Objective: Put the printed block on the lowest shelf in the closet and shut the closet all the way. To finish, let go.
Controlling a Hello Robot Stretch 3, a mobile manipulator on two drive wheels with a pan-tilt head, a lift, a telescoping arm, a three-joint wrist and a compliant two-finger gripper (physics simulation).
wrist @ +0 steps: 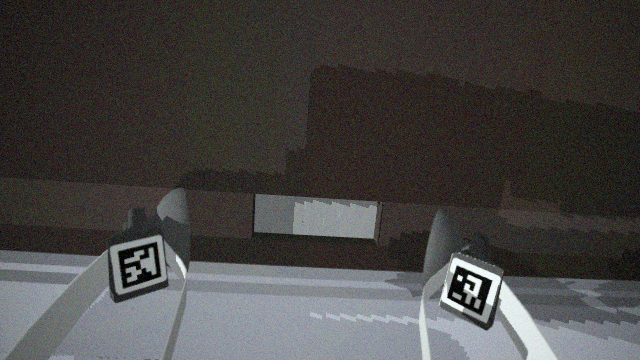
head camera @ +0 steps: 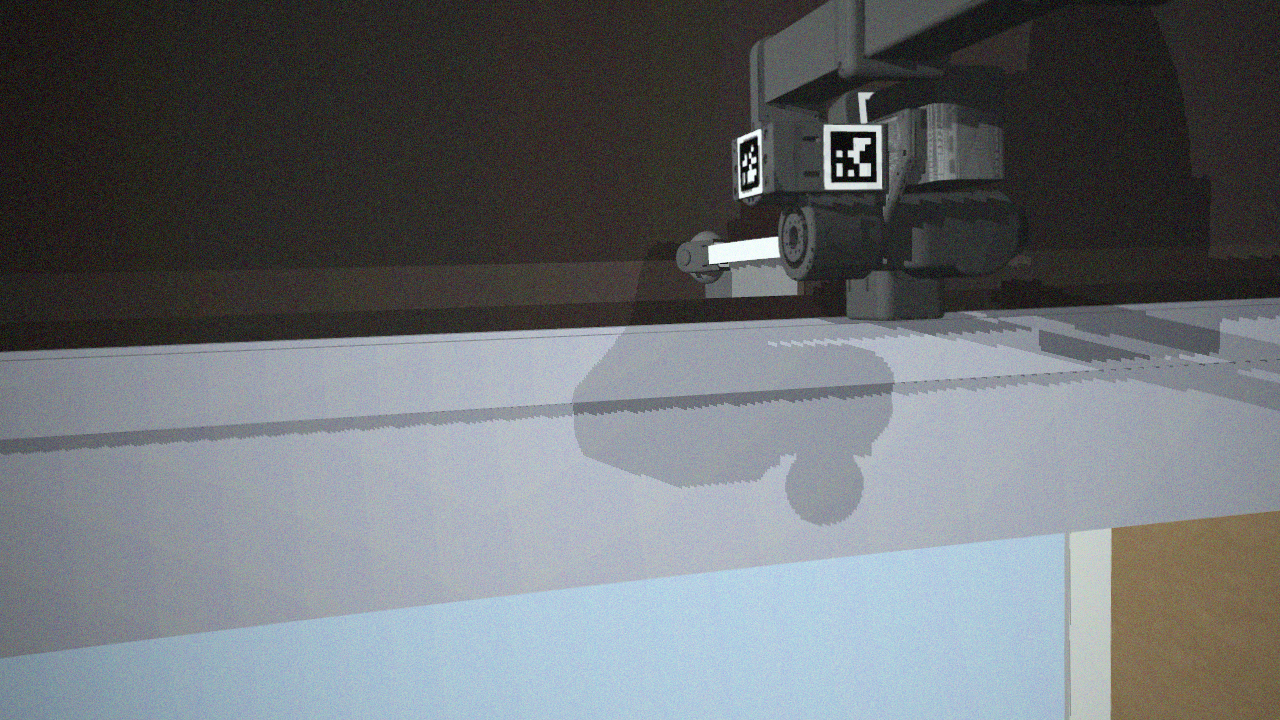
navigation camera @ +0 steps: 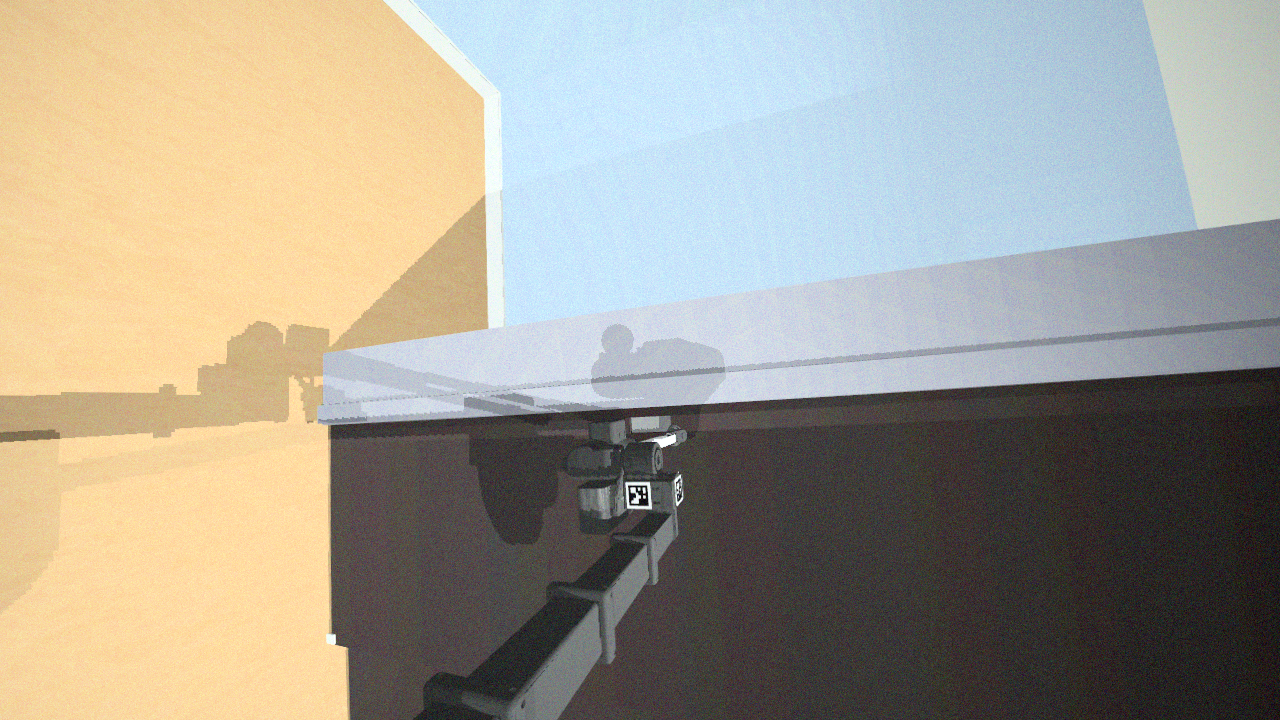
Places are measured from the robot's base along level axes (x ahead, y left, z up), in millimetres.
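Where they show: gripper, fingertip midpoint: (navigation camera: pixel 645 435).
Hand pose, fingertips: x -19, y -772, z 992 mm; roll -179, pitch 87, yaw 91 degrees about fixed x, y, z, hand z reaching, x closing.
After its pixels a point has its place.
The closet shows as a dark brown front panel (head camera: pixel 358 161) {z 1304, x -99, y -828 mm} (navigation camera: pixel 895 555) {z 1409, x -244, y -826 mm} (wrist: pixel 150 100) beside a pale grey-lilac frame (head camera: pixel 313 501) {z 1349, x 153, y -815 mm} (navigation camera: pixel 984 304) {z 1579, x 166, y -815 mm} (wrist: pixel 250 320). A light grey rectangular recess or handle (head camera: pixel 767 281) {z 968, x 0, y -842 mm} (navigation camera: pixel 650 422) {z 982, x 0, y -842 mm} (wrist: pixel 320 217) sits in the panel near the frame. My gripper (head camera: pixel 751 255) {z 992, x -19, y -772 mm} (navigation camera: pixel 653 437) {z 992, x -19, y -772 mm} (wrist: pixel 310 226) {z 992, x -19, y -772 mm} is open, its fingertips wide apart on either side of the light rectangle in the wrist view, with nothing between them. One finger is largely hidden by the wrist in the head view. The printed block and the lowest shelf do not show. I cannot tell whether the closet is fully shut.
My telescoping arm (navigation camera: pixel 546 649) {z 1105, x -85, y -236 mm} reaches across the dark panel. A light blue surface (head camera: pixel 537 644) {z 1066, x 558, y -1559 mm} (navigation camera: pixel 805 134) {z 1428, x 971, y -1565 mm} lies beyond the pale frame, with white trim (head camera: pixel 1089 617) {z 46, x 633, y -1547 mm} (navigation camera: pixel 494 223) {z 49, x 910, y -1550 mm} along it. A tan surface (head camera: pixel 1199 617) {z 0, x 574, y -1351 mm} (navigation camera: pixel 179 179) {z 0, x 622, y -493 mm} adjoins it. Shadows of the arm and wrist fall on the frame.
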